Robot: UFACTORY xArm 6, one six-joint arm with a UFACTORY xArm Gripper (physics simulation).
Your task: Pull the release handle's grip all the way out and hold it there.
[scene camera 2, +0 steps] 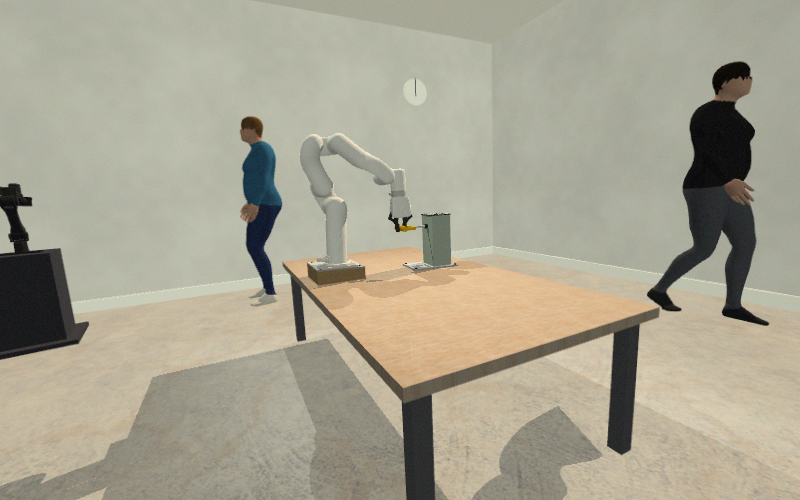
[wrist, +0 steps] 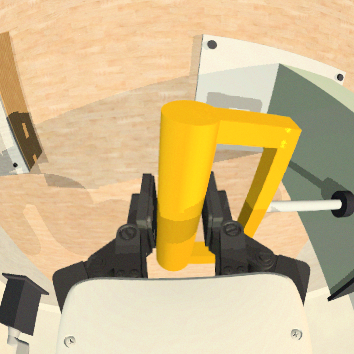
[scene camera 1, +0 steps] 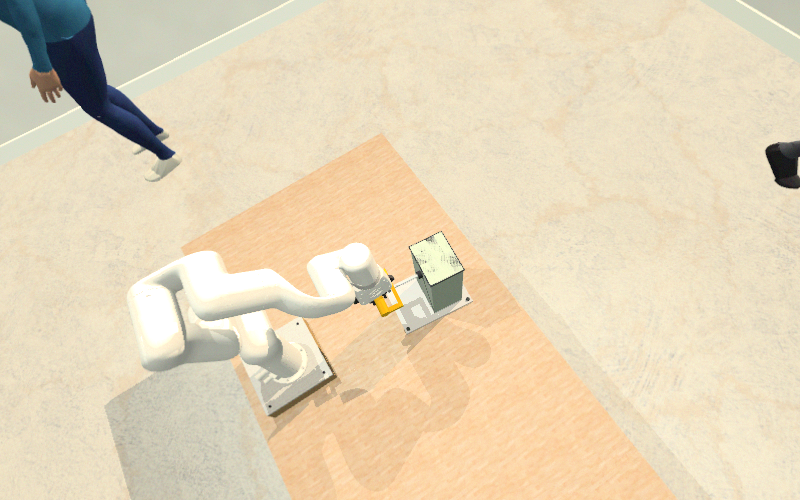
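Note:
The release handle's yellow grip (scene camera 1: pixel 389 307) (scene camera 2: pixel 407 228) (wrist: pixel 185 185) is a round bar with a rectangular frame behind it. My gripper (scene camera 2: pixel 398 227) (wrist: pixel 178 188) is shut on the round bar, with one black finger on each side. A pale rod (wrist: pixel 305 205) runs from the frame to a black collar (wrist: pixel 344 204) on the grey-green housing (scene camera 1: pixel 443 285) (scene camera 2: pixel 437 240) (wrist: pixel 320 145), and a length of it shows between them. The housing stands upright on a white base plate (scene camera 1: pixel 414 323) (wrist: pixel 240 52). In scene camera 1 the arm's wrist hides the fingertips.
The wooden table (scene camera 1: pixel 471 400) (scene camera 2: pixel 501 306) carries the housing and the arm's base plate (scene camera 1: pixel 277 397) (scene camera 2: pixel 336 272). A person in blue (scene camera 1: pixel 82 64) (scene camera 2: pixel 259 194) and a person in black (scene camera 2: pixel 719 176) are on the floor away from the table. A dark cabinet (scene camera 2: pixel 32 300) stands at the left.

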